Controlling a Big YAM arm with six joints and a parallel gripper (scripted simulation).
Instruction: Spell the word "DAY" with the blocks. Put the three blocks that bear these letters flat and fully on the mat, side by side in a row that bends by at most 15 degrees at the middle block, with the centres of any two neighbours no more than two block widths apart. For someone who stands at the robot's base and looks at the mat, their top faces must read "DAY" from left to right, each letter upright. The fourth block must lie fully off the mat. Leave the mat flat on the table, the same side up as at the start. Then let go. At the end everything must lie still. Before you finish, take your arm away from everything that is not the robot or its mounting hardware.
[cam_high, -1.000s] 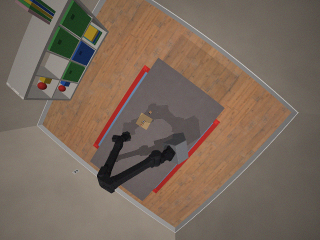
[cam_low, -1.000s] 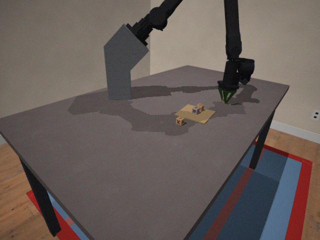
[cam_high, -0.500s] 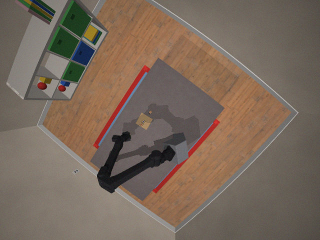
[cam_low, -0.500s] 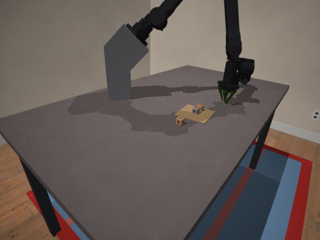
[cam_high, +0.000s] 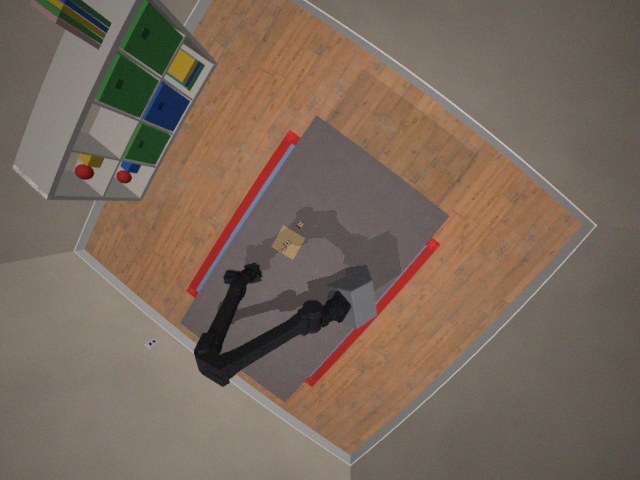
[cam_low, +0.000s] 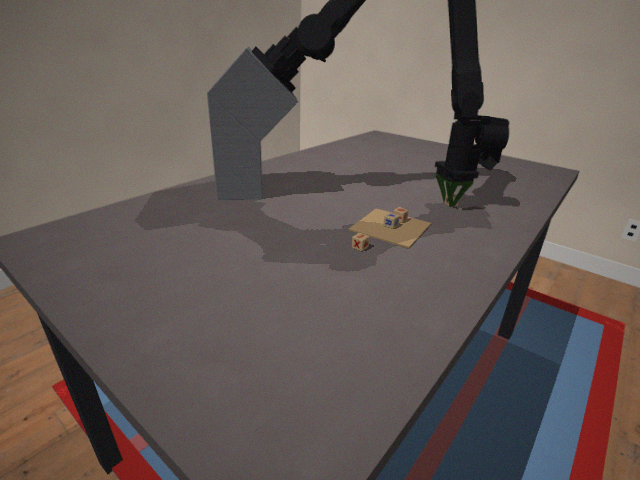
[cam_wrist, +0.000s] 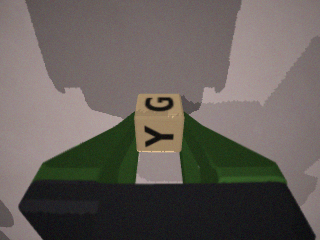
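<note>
Now: the tan mat 220 mm to the right of my hand, 40 mm behind it and 10 mm below it. Also, from my hand: wooden block: 350 mm to the right, 30 mm behind.
</note>
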